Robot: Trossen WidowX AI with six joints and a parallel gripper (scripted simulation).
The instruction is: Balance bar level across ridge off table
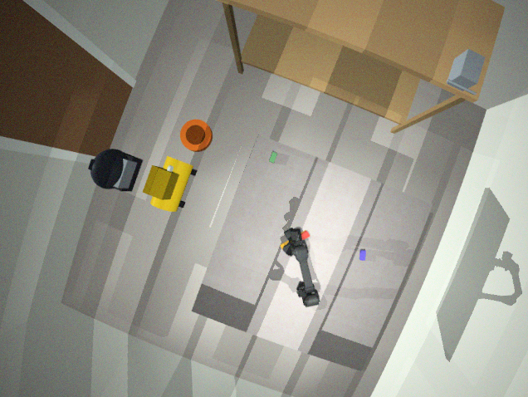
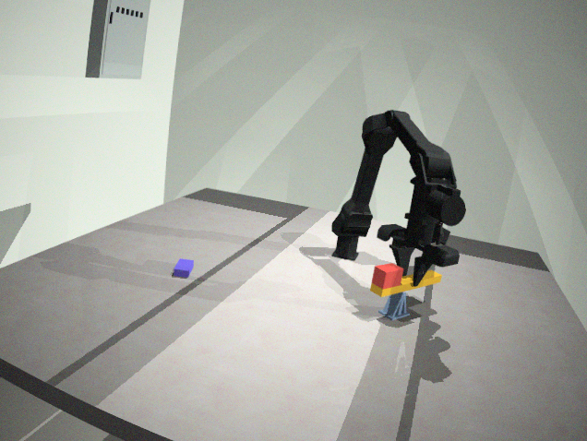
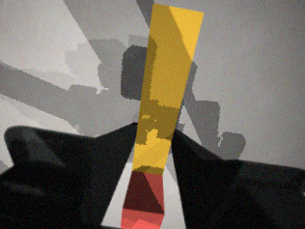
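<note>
Now: the ridge 20 mm to the right of my gripper tip, 20 mm ahead of it and 10 mm below it. Round my gripper tip: small purple block: 490 mm to the right, 60 mm below, 60 mm ahead; then small green block: 450 mm ahead, 310 mm to the left, 60 mm below.
</note>
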